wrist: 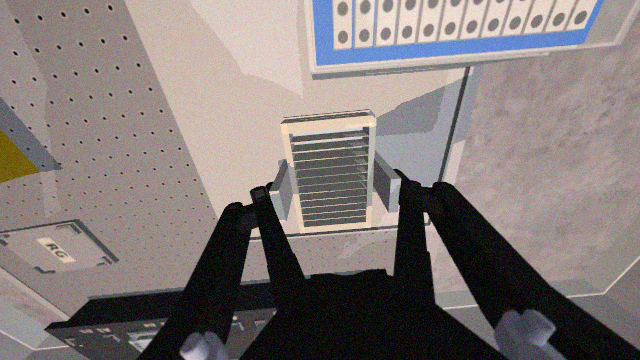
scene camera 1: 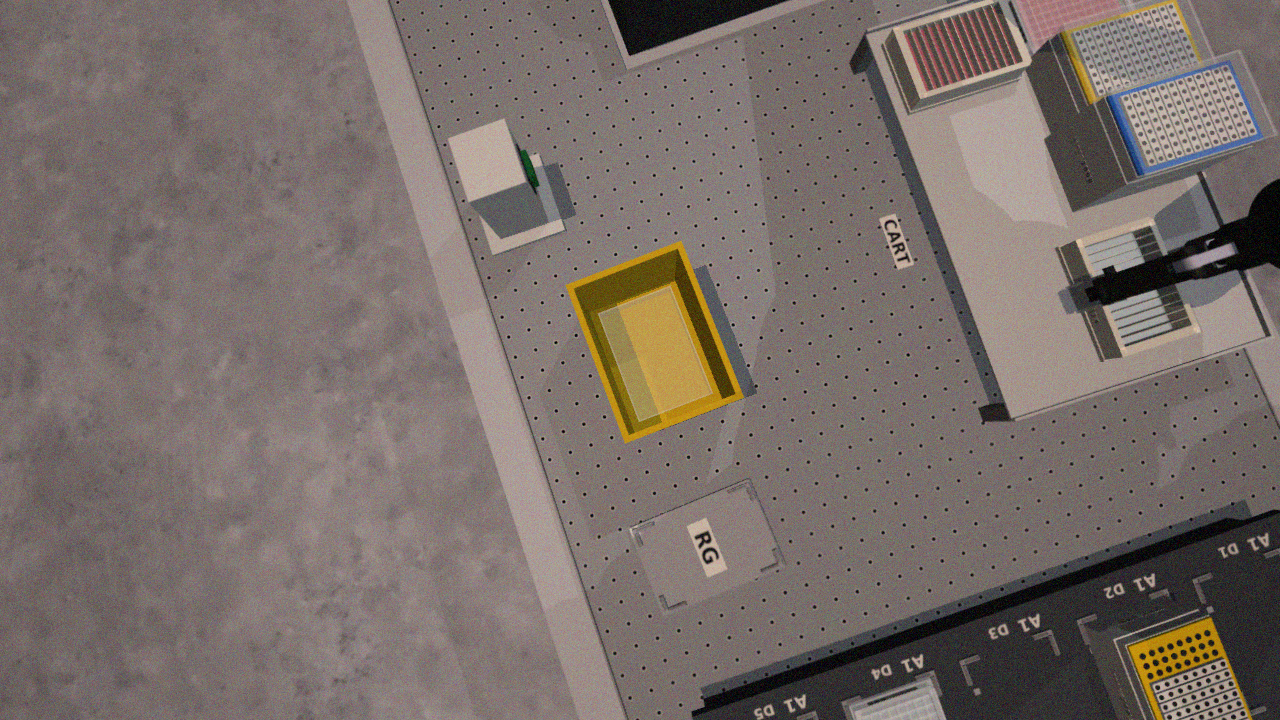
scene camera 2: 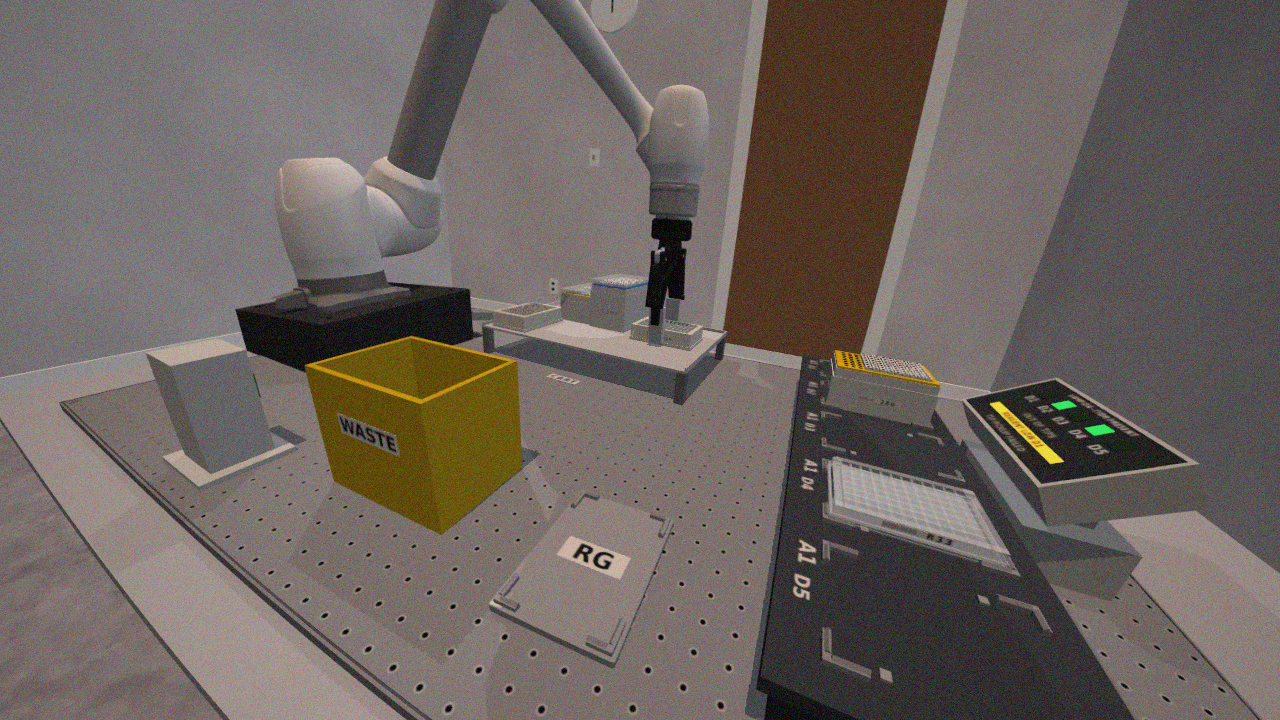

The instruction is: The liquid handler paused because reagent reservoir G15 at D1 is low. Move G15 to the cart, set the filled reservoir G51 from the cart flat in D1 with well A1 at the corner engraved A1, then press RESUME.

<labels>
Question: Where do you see a yellow waste bin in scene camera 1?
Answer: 670,265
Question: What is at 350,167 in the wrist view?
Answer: A white ribbed trough reservoir.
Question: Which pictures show the cream reservoir with red troughs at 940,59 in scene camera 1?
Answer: Scene camera 1 and scene camera 2 only.
</labels>
